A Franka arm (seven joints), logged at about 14 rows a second.
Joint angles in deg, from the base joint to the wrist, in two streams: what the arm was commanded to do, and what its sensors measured. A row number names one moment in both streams.
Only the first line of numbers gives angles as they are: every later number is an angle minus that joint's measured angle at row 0.
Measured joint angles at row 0: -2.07, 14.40, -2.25, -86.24, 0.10, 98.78, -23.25
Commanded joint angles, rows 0 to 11: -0.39, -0.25, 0.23, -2.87, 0.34, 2.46, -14.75; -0.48, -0.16, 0.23, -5.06, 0.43, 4.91, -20.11; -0.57, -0.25, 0.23, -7.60, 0.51, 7.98, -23.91; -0.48, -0.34, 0.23, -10.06, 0.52, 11.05, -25.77; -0.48, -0.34, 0.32, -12.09, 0.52, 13.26, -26.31; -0.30, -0.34, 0.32, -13.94, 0.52, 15.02, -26.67; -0.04, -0.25, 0.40, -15.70, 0.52, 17.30, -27.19; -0.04, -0.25, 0.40, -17.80, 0.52, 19.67, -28.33; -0.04, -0.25, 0.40, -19.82, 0.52, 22.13, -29.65; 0.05, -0.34, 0.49, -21.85, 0.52, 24.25, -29.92; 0.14, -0.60, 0.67, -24.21, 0.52, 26.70, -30.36; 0.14, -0.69, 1.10, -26.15, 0.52, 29.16, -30.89
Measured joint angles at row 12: 0.07, 0.83, 0.55, -21.40, 0.06, 24.58, -28.76
